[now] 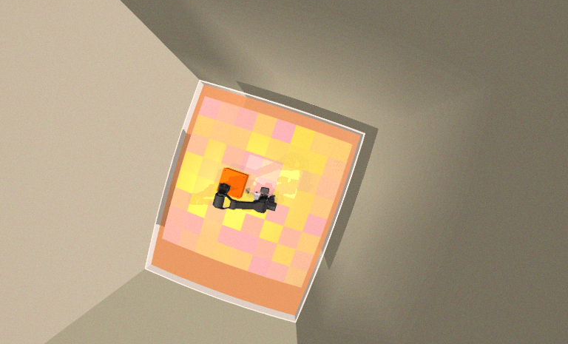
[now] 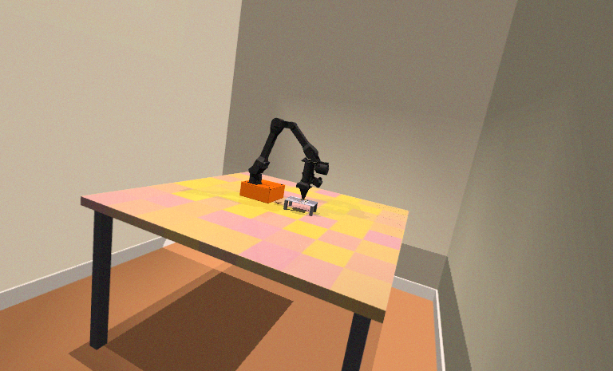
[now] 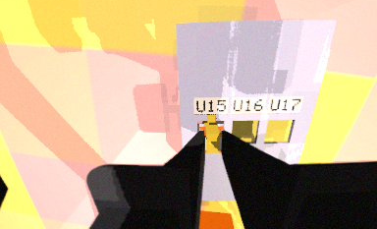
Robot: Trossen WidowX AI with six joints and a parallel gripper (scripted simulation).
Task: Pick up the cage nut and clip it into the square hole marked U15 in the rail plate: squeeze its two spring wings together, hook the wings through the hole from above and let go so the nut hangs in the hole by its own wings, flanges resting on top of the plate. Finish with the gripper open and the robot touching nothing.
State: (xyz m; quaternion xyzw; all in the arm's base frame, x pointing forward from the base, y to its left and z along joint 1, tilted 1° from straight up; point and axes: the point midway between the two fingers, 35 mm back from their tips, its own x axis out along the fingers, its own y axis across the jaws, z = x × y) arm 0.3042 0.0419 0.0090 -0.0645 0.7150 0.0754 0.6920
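Now: the cage nut 10 mm below my gripper tip.
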